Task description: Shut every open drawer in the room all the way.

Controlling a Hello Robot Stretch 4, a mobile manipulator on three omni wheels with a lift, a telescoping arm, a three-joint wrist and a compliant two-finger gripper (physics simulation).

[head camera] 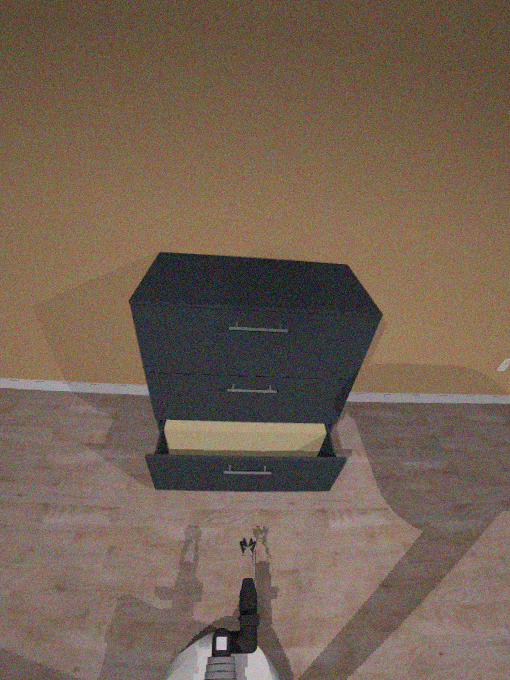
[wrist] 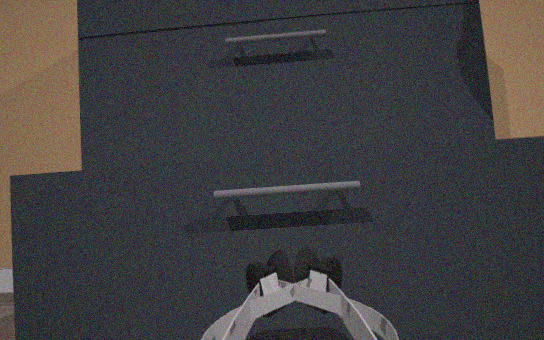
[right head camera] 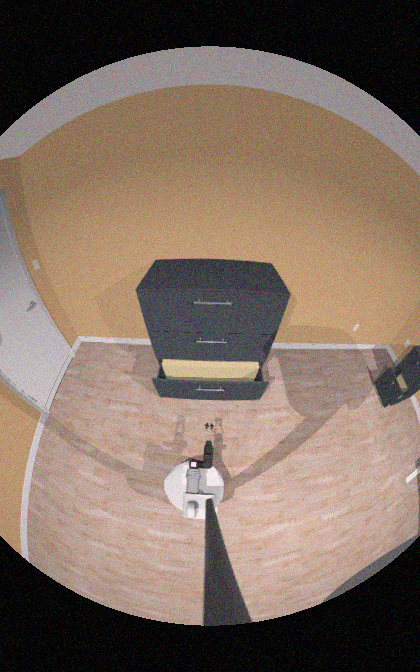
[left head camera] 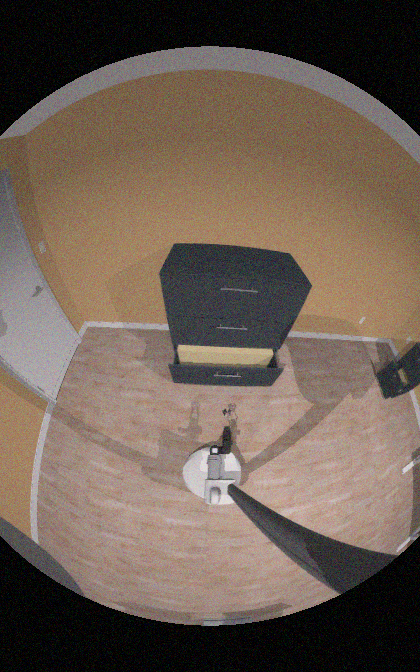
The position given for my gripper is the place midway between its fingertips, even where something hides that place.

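My gripper (head camera: 247, 537), (wrist: 293, 269): visible, wrist view included.
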